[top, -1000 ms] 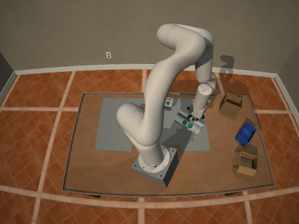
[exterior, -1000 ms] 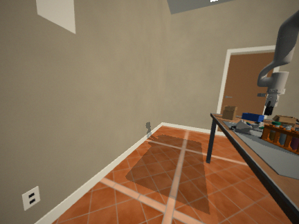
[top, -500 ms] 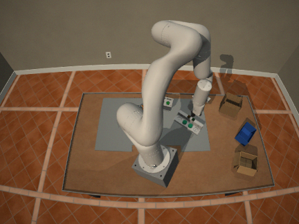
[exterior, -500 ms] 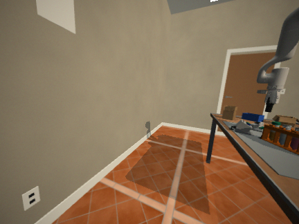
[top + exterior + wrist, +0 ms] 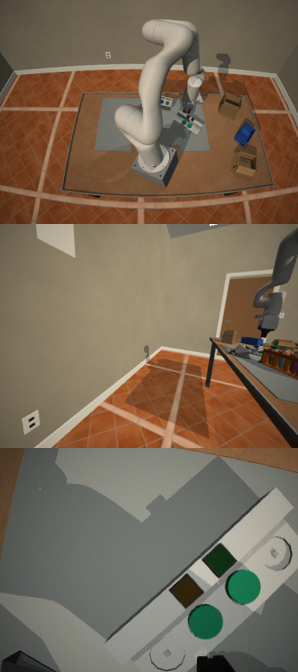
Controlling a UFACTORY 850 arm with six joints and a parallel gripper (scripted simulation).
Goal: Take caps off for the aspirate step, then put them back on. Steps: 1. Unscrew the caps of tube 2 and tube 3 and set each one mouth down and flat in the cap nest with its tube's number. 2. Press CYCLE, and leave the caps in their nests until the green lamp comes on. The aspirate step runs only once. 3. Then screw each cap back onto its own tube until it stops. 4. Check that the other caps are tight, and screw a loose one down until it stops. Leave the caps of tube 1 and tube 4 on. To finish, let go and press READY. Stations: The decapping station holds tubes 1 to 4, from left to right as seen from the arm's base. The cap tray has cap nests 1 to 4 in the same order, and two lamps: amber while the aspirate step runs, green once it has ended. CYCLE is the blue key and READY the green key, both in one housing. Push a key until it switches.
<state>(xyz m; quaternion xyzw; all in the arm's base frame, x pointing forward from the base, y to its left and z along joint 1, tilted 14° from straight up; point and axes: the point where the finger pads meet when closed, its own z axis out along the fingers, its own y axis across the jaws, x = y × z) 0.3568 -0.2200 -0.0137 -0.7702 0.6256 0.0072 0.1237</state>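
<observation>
The blue cycle key lies 160 mm to the left of my hand, 130 mm ahead of it and 90 mm below it. Also, from my hand: blue bin 520 mm to the right, 140 mm below, 120 mm behind; key housing 140 mm to the left, 140 mm ahead, 110 mm below; green ready key 120 mm to the left, 120 mm ahead, 90 mm below.
</observation>
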